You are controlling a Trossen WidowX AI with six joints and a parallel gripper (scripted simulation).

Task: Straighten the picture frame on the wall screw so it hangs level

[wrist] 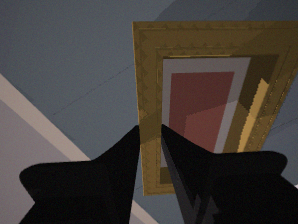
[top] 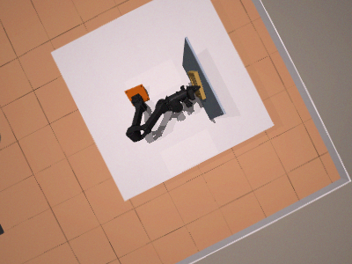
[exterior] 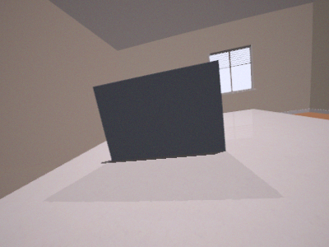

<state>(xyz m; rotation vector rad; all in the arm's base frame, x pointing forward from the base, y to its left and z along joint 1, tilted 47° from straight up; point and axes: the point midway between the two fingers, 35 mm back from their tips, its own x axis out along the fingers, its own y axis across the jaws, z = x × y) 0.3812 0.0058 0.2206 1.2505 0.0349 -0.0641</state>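
Right now my gripper tip is 5 cm above the picture frame, 3 cm to the right of it and 1 cm short of it. From my gripper tip the other things lie so: wall panel: 6 cm below, 2 cm to the left, 2 cm ahead.
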